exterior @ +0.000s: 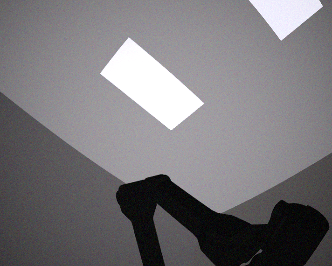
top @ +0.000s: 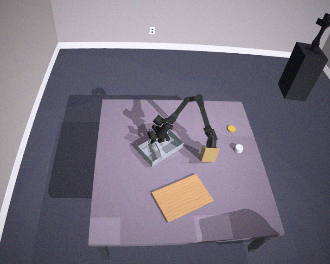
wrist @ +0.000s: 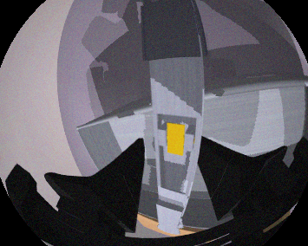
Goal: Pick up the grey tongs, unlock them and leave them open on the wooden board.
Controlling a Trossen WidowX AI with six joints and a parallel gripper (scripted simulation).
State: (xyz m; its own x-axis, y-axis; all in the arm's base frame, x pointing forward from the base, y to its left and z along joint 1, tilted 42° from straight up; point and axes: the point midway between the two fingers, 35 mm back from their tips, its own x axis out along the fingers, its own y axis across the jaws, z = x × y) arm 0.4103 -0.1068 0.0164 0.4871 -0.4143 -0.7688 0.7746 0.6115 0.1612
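My gripper tip is now 10 mm past the yellow lock piece, 30 mm to the left of it and 30 mm below it. From my gripper tip the other things lie so: white cylinder: 690 mm behind, 10 mm to the right, 20 mm below; then grey roasting tin: 60 mm behind, 20 mm to the left, 10 mm below; then wooden board: 220 mm behind, 430 mm to the left, 30 mm below.
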